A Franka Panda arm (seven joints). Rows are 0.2 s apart.
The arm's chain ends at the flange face. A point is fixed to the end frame.
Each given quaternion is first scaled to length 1.
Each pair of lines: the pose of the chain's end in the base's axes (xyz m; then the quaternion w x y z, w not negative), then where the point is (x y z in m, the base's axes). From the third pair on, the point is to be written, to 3 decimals.
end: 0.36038, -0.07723, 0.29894, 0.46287, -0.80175, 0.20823, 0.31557
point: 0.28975 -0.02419 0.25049
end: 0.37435, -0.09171, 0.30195, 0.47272, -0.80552, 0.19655, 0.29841
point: 0.30604 -0.03793 0.25106
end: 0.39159, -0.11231, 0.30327, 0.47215, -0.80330, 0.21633, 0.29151
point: 0.325 -0.057 0.252
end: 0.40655, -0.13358, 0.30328, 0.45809, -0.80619, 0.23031, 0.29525
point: 0.339 -0.079 0.252
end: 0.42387, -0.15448, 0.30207, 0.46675, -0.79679, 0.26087, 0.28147
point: 0.360 -0.095 0.251
